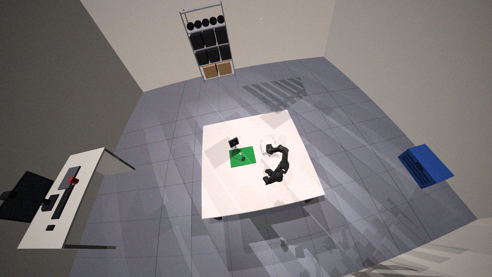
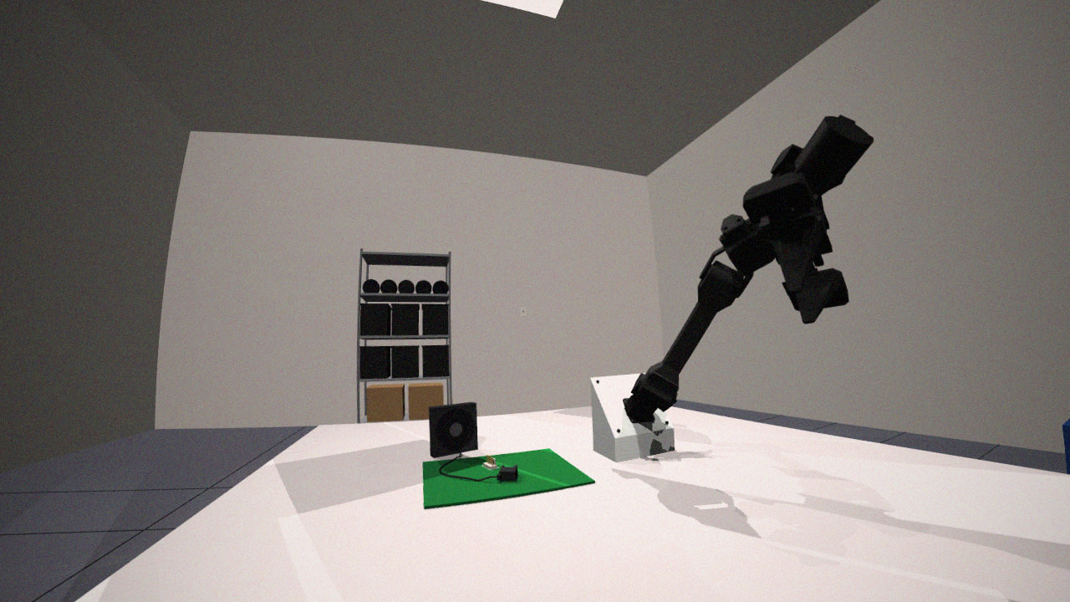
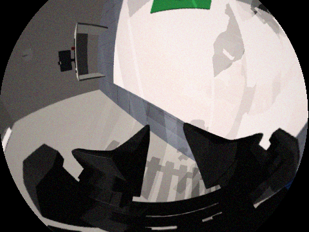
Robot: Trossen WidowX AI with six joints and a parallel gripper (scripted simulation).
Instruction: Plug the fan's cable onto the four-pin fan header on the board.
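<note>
My gripper tip is 450 mm to the left of the dark plug, 270 mm above it and 210 mm short of it. Also, from my gripper tip: pale four-pin header 530 mm to the right, 280 mm below, 230 mm ahead; green board 490 mm to the right, 290 mm below, 220 mm ahead; black fan 670 mm to the right, 300 mm ahead, 220 mm below.
</note>
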